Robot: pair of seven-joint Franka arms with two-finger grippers.
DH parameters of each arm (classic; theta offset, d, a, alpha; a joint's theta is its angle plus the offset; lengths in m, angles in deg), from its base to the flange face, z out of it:
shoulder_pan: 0 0.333 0 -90
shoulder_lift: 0 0 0 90
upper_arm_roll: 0 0.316 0.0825 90
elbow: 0 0 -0.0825 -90
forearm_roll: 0 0.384 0 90
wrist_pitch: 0 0 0.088 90
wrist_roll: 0 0.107 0 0
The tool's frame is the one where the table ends.
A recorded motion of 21 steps. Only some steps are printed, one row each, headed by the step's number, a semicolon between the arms.
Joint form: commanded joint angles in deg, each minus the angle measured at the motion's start. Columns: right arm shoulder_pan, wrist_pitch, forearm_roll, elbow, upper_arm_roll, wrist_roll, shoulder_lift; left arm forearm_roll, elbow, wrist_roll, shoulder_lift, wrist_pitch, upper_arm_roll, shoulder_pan.
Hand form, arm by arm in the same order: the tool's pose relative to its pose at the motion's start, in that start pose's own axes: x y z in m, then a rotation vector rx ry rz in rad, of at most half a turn. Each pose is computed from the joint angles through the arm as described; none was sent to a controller.
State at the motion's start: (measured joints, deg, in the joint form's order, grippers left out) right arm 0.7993 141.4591 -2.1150 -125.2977 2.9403 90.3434 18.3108; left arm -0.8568 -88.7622 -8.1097 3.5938 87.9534 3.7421 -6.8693
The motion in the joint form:
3: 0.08 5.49 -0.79 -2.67 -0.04 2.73 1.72; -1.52 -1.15 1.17 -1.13 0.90 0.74 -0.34
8: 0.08 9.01 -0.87 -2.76 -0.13 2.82 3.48; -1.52 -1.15 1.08 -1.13 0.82 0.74 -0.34
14: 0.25 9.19 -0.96 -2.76 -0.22 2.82 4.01; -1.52 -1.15 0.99 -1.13 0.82 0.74 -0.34
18: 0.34 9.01 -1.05 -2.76 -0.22 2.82 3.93; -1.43 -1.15 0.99 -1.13 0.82 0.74 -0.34
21: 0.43 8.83 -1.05 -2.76 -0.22 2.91 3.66; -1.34 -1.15 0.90 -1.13 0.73 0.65 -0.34
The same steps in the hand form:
3: -0.0018 0.0095 0.0259 0.0195 0.0036 0.0342; -0.0044 -0.0019 -0.0028 -0.0295 0.0118 0.0142
8: -0.0015 0.0071 0.0378 0.0486 0.0009 0.0357; -0.0045 -0.0019 -0.0027 -0.0294 0.0104 0.0126
14: -0.0024 0.0078 0.0426 0.0425 0.0017 0.0328; -0.0045 -0.0019 -0.0027 -0.0294 0.0103 0.0111
18: -0.0033 0.0080 0.0421 0.0408 0.0027 0.0298; -0.0045 -0.0021 -0.0027 -0.0278 0.0105 0.0110
21: -0.0041 0.0077 0.0398 0.0424 0.0031 0.0299; -0.0047 -0.0014 -0.0025 -0.0260 0.0091 0.0110

